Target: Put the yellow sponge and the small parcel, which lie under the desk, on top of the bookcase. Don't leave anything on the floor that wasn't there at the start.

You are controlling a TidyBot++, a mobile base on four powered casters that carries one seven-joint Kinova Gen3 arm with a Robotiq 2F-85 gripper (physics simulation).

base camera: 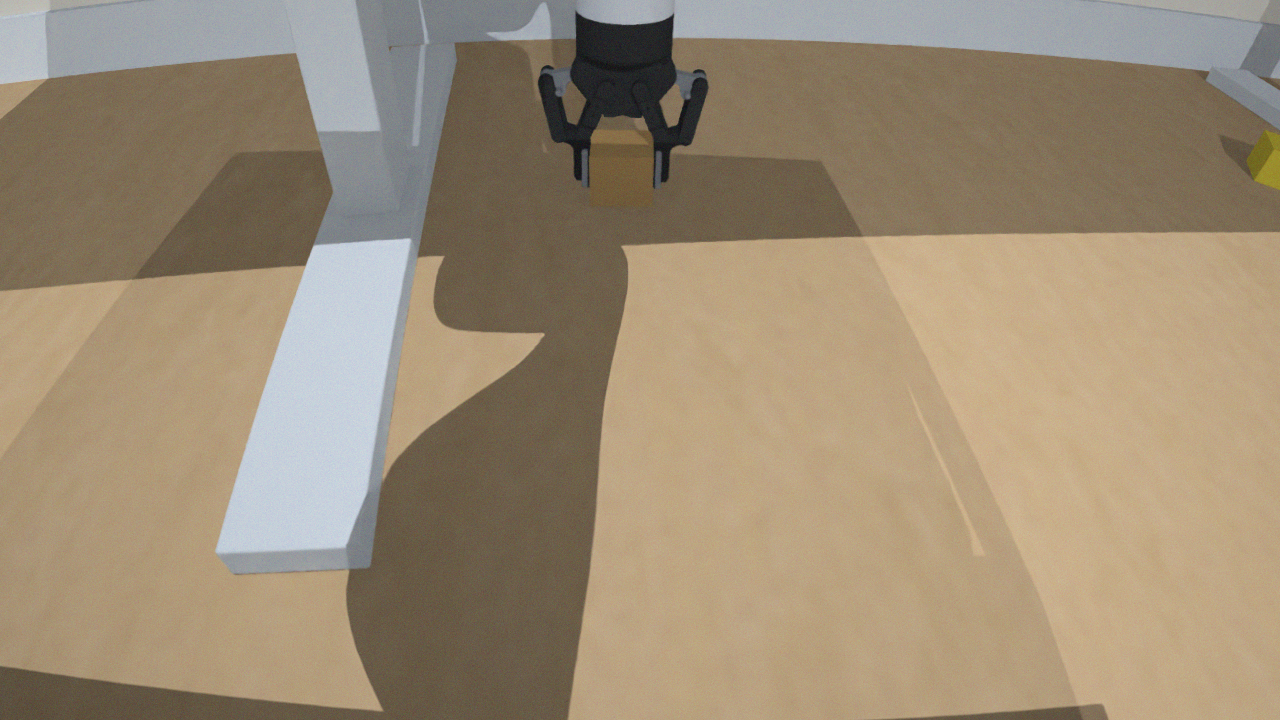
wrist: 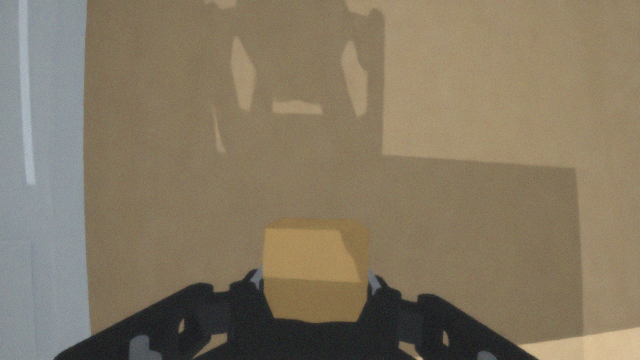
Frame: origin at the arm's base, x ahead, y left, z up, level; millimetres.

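Seen in the pictures: gripper, fingertip midpoint: (base camera: 621,183) (wrist: 315,279).
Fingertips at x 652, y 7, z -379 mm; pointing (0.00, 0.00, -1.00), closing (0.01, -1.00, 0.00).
Pixels of each thing's top centre, then the offset from my fingertips to it. "spot": a spot on its surface instead.
- small parcel, middle of its top: (wrist: 315,277) (base camera: 621,142) dx +13, dy +0, dz +33 mm
- yellow sponge, surface spot: (base camera: 1267,162) spot: dx +137, dy -780, dz +10 mm
- pale desk leg, surface spot: (base camera: 344,98) spot: dx -68, dy +205, dz +112 mm
- pale foot, surface spot: (base camera: 1248,94) spot: dx +386, dy -948, dz +2 mm
The small parcel (base camera: 621,183) (wrist: 305,252), a tan-orange box, is between the fingers of my gripper (base camera: 622,168) (wrist: 315,279). The finger pads touch its two opposite sides, and the gripper is shut on it. The parcel is upright and at or very near floor height; whether it touches the floor I cannot tell. The yellow sponge (base camera: 1267,162) shows in part at the right edge of the base camera view, on the shaded floor. The bookcase top does not show in either view.
A pale desk leg (base camera: 344,98) stands left of the gripper, on a long foot (base camera: 313,394) reaching toward the camera. A pale strip (wrist: 55,150) runs along the wrist view's left edge. Another pale foot (base camera: 1248,94) is at far right. A pale baseboard (base camera: 850,22) runs behind.
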